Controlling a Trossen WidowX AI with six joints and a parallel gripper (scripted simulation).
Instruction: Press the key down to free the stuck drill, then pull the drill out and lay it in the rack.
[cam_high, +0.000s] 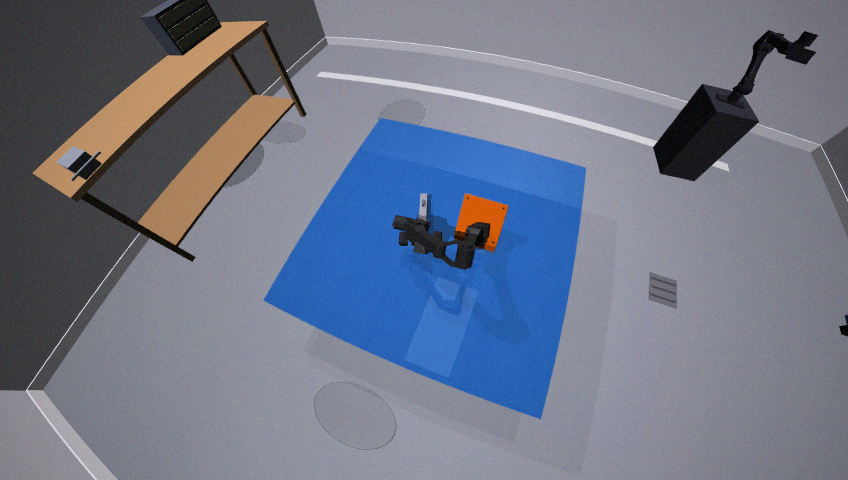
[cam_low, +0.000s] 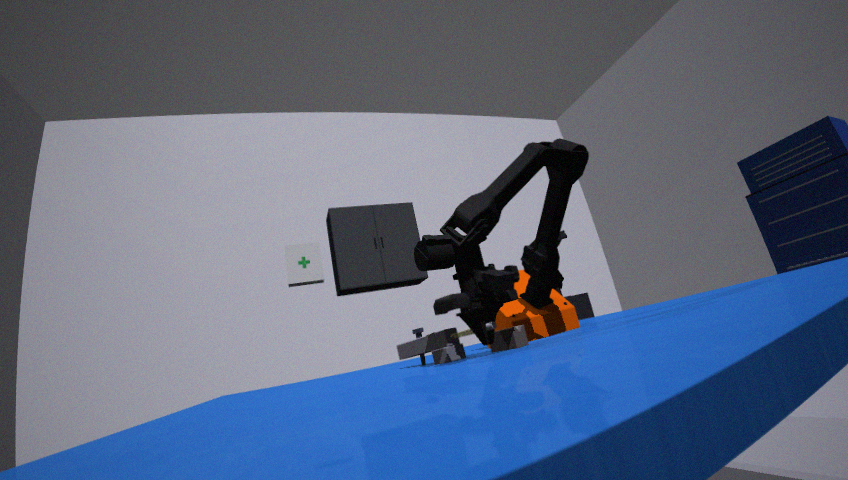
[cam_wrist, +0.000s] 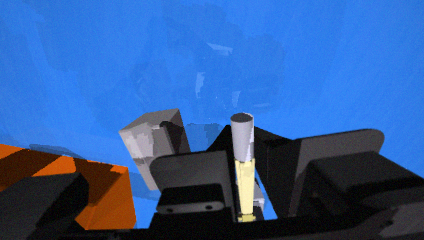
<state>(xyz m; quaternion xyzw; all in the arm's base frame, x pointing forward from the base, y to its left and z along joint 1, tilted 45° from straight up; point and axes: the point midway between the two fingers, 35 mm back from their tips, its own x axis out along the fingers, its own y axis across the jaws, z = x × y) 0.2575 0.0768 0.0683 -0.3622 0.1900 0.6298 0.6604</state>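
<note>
My gripper tip is 70 mm past the grey notched block and 30 mm to the left of it. Round my gripper tip: drill: 10 mm ahead, 40 mm to the right, 30 mm above; dark t-shaped piece: 40 mm ahead, 200 mm to the right, 30 mm above; light grey block: 40 mm ahead, 170 mm to the right, 20 mm above.
</note>
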